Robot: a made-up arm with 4 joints. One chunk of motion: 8 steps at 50 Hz.
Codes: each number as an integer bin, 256 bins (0 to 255) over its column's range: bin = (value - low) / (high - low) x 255, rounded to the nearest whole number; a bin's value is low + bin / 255 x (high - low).
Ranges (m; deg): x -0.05..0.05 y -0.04..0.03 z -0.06..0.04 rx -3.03..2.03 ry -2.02..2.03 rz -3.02..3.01
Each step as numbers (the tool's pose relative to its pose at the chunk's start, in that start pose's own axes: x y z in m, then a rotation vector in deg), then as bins.
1 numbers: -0.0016 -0.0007 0.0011 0.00 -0.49 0.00
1 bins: 123 143 156 153 96 128
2 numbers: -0.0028 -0.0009 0.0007 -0.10 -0.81 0.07
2 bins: 120 142 155 148 76 131
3 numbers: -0.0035 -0.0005 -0.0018 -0.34 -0.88 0.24
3 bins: 119 144 148 136 72 138
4 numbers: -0.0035 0.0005 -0.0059 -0.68 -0.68 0.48
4 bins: 119 148 138 118 84 148
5 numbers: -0.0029 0.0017 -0.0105 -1.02 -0.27 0.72
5 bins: 120 152 126 101 110 158
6 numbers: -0.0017 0.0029 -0.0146 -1.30 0.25 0.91
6 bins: 123 156 116 87 143 166
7 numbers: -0.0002 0.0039 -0.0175 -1.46 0.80 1.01
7 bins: 127 160 108 79 178 170
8 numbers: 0.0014 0.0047 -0.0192 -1.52 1.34 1.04
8 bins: 131 163 104 76 212 172
